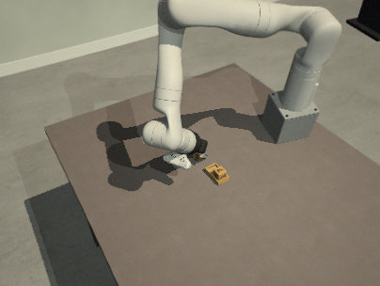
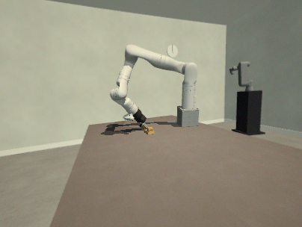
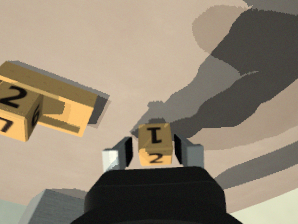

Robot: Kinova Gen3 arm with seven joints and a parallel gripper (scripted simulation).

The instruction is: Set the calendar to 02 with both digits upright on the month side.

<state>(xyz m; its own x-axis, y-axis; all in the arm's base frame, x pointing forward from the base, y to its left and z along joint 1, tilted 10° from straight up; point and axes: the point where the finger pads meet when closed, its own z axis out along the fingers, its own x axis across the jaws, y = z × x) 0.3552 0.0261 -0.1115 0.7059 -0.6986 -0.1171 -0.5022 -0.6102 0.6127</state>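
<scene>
Now: hand 1 cm to the left of the orange cube and 1 cm above it. Also, from my hand: tray (3 cm behind, 10 cm to the left, 2 cm below).
</scene>
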